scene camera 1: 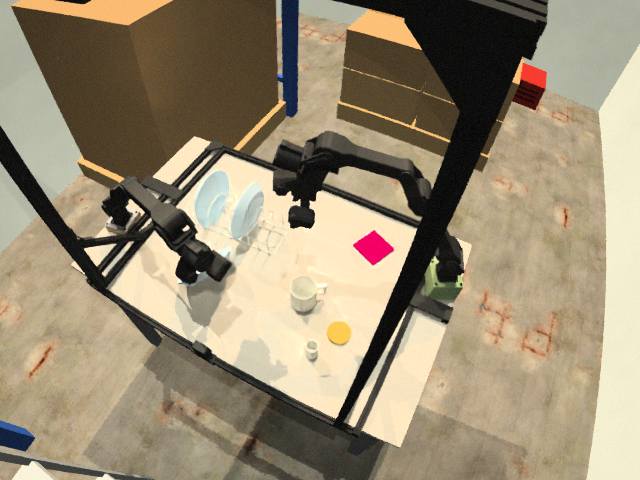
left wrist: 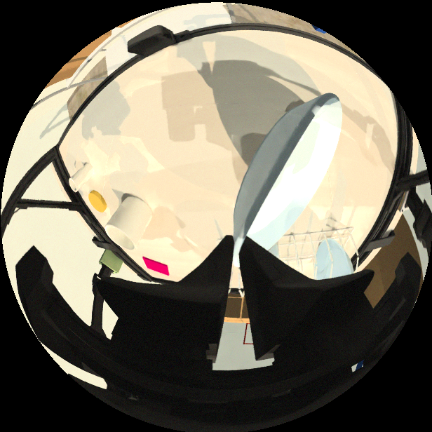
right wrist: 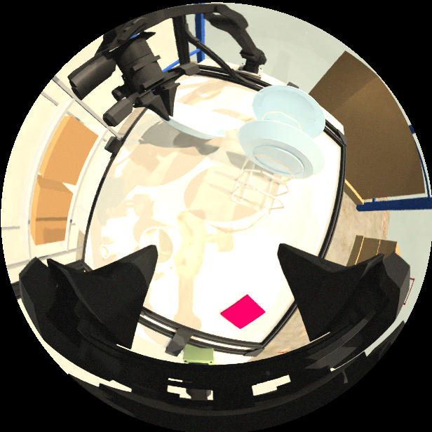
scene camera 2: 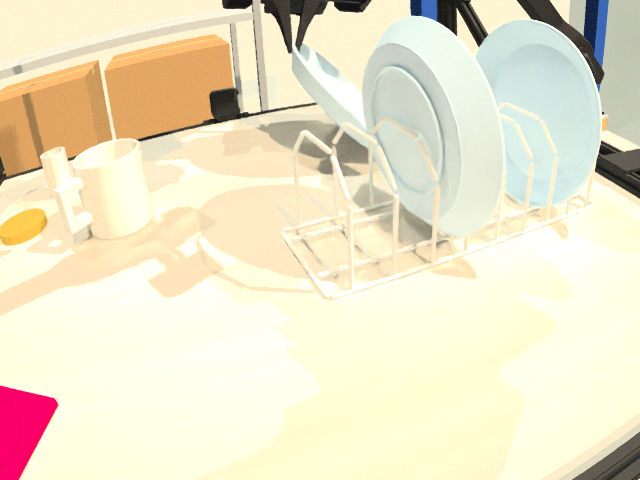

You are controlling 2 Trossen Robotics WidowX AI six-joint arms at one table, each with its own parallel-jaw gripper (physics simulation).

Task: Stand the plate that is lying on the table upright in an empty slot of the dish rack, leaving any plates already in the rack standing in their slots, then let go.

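Frame: origin at the left arm's base, x ahead, y left, z up, level; metres.
Seen in the pictures: left gripper, fingertip midpoint: (scene camera 2: pixel 293 53); left arm's base, origin of the base link: (scene camera 1: pixel 121 218); right arm's base, origin of the base link: (scene camera 1: pixel 446 273).
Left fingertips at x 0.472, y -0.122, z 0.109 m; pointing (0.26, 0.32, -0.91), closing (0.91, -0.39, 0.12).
Observation:
Offsets run from my left fingertips to a thing's top centre. "spot": to the spot under its first point.
My left gripper (scene camera 2: pixel 295 49) (left wrist: pixel 235 241) (right wrist: pixel 169 118) is shut on the rim of a pale blue plate (scene camera 2: pixel 330 93) (left wrist: pixel 295 165) (right wrist: pixel 192 131). The plate hangs tilted above the table, its lower end hidden behind a standing plate in scene camera 2. The white wire dish rack {spot: dx +0.102, dy +0.276, dz -0.100 m} (scene camera 2: pixel 351 253) holds two upright plates: one {dx +0.005, dy +0.231, dz +0.064 m} (scene camera 1: pixel 247 210) (scene camera 2: pixel 473 129) (right wrist: pixel 280 150) near its middle, the other {dx -0.150, dy +0.251, dz +0.064 m} (scene camera 1: pixel 211 198) (scene camera 2: pixel 547 103) (right wrist: pixel 288 107) at its far right end in scene camera 2. Slots at the rack's left end there are empty. My right gripper (right wrist: pixel 218 251) is open and empty, above the table.
A white mug {spot: dx +0.244, dy +0.048, dz -0.130 m} (scene camera 1: pixel 303 294) (scene camera 2: pixel 116 191) (left wrist: pixel 129 220) stands mid-table. A small white cup {dx +0.320, dy -0.125, dz -0.076 m} (scene camera 1: pixel 311 351) and a yellow disc {dx +0.381, dy -0.043, dz -0.127 m} (scene camera 1: pixel 339 333) (scene camera 2: pixel 23 226) (left wrist: pixel 97 201) are near it. A pink square {spot: dx +0.416, dy +0.283, dz -0.131 m} (scene camera 1: pixel 373 248) (right wrist: pixel 243 311) lies on the table. Black rails edge the table.

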